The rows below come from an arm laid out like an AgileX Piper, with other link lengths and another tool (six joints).
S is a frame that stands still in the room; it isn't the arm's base.
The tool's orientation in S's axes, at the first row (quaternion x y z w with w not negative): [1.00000 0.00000 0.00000 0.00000]
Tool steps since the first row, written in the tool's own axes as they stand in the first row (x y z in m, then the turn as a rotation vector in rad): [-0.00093 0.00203 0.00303 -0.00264 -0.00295 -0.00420]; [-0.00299 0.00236 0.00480 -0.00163 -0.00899 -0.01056]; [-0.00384 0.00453 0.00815 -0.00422 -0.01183 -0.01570]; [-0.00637 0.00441 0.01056 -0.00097 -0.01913 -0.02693]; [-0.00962 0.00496 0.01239 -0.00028 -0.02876 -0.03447]
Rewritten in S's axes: [-0.00093 -0.00203 -0.00303 -0.00264 0.00295 0.00420]; [-0.00299 -0.00236 -0.00480 -0.00163 0.00899 0.01056]; [-0.00384 -0.00453 -0.00815 -0.00422 0.01183 0.01570]; [-0.00637 -0.00441 -0.01056 -0.00097 0.01913 0.02693]; [-0.00962 -0.00496 -0.01239 -0.00028 0.02876 0.03447]
